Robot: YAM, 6 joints.
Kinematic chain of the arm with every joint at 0, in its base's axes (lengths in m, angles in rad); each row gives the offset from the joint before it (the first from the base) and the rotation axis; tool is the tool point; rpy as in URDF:
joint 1: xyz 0 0 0.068 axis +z
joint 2: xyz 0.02 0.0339 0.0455 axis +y
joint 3: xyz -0.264 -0.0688 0 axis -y
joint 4: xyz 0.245 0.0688 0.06 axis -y
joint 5: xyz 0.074 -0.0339 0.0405 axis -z
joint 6: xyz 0.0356 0 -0.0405 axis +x
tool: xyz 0 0 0 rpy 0 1.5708 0
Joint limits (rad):
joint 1: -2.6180..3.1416
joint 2: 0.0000..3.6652
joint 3: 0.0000..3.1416
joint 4: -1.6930..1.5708
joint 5: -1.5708..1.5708
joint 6: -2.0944..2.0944
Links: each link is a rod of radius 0.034 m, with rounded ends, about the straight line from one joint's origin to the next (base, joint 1, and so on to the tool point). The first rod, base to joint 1, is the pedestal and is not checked.
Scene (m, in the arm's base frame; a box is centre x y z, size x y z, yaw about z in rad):
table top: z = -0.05
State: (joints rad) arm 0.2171 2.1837 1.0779 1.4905 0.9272 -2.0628
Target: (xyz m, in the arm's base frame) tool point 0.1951 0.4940 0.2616
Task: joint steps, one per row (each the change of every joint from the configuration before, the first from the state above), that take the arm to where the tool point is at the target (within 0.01 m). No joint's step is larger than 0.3 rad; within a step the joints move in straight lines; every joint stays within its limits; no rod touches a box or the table.
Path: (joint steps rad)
1: 0.2556 0.0519 0.1770 -0.0666 -0.0488 0.0000
2: 0.2556 0.0520 0.1770 -0.0666 -0.0489 0.0000
3: 0.2556 0.0519 0.1770 -0.0666 -0.0488 0.0000
4: 0.2556 0.0520 0.1770 -0.0666 -0.0488 0.0000

